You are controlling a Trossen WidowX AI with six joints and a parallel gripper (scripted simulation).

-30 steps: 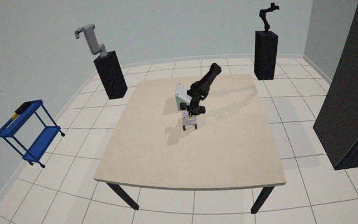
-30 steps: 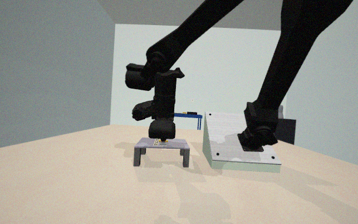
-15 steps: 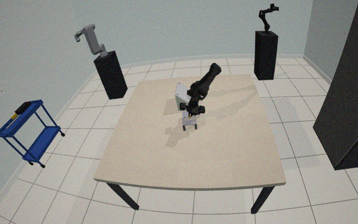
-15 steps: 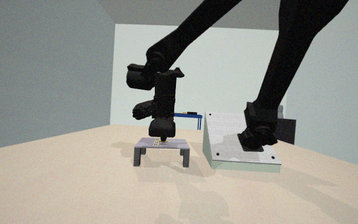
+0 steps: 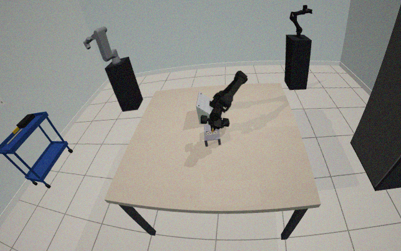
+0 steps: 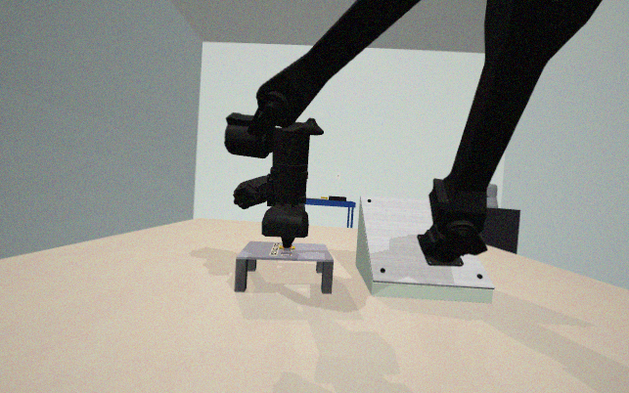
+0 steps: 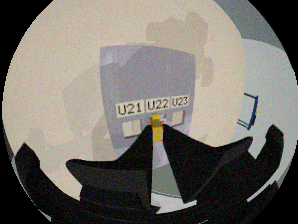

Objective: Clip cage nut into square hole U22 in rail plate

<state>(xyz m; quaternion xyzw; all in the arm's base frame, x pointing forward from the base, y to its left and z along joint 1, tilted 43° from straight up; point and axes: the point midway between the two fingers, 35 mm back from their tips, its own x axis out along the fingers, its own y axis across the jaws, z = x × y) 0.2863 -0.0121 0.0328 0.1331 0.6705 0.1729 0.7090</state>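
The cage nut lies 1 cm below my gripper tip.
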